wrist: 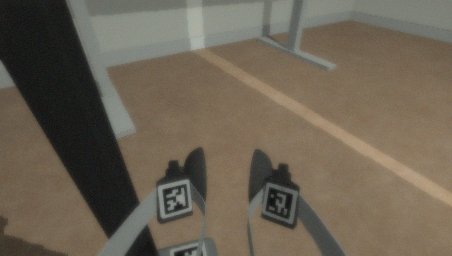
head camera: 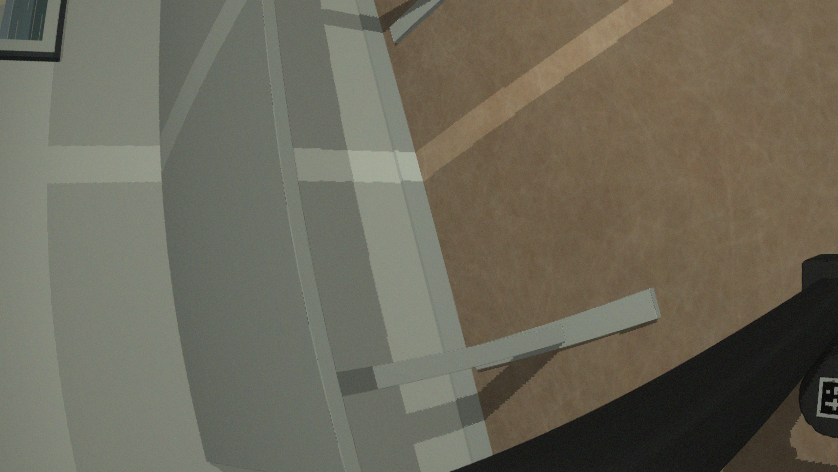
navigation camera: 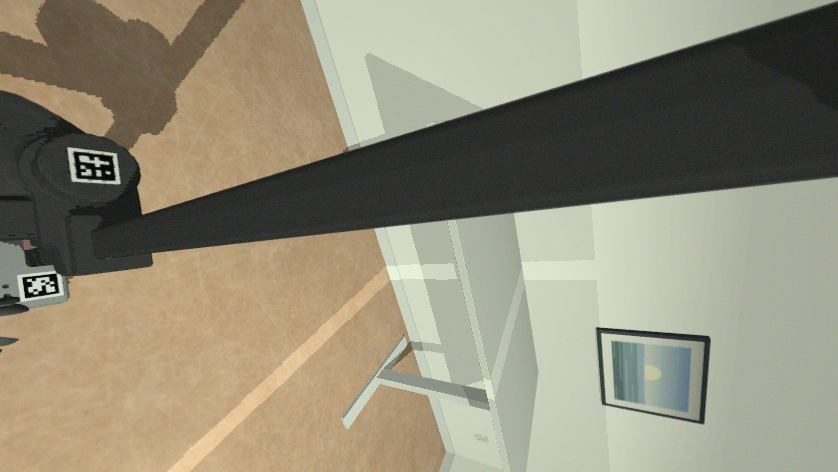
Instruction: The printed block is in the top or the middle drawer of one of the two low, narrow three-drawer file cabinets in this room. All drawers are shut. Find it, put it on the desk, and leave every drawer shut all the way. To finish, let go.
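Places are measured from the robot's base along level axes (x ahead, y left, z up), in millimetres.
Pixels of known places: gripper, fingertip midpoint: point(wrist: 228, 167) point(navigation camera: 20, 323).
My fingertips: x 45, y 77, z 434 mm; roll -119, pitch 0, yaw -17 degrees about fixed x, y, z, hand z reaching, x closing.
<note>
Behind a point stands the place of what it marks.
The desk point(head camera: 228, 263) @(x -20, y 1023, z 950 mm) point(navigation camera: 498, 263) @(x 126, y 1127, z 950 mm) stands along the wall, its grey top seen from above and sideways in the head and navigation views. No object shows on the visible part of its top. Its light grey feet point(wrist: 120, 120) point(wrist: 310, 60) stand on the floor in the wrist view. My gripper point(wrist: 228, 167) @(x 45, y 77, z 435 mm) is open, with bare floor seen between its fingertips, and it points toward the floor in front of the desk. The printed block and the two file cabinets do not show in these views.
A black bar of my own body point(head camera: 662, 375) @(x -48, y 150, z 1092 mm) point(navigation camera: 410, 170) @(x -69, y 116, z 1185 mm) point(wrist: 60, 110) @(x -67, y 116, z 481 mm) crosses each view. A framed picture point(navigation camera: 650, 375) @(x 851, y 1840, z 1504 mm) hangs on the wall above the desk. A wall socket point(navigation camera: 480, 437) @(x 1739, y 2149, z 397 mm) is low on the wall. A light stripe point(wrist: 300, 110) @(x 577, y 717, z 0 mm) crosses the brown floor.
</note>
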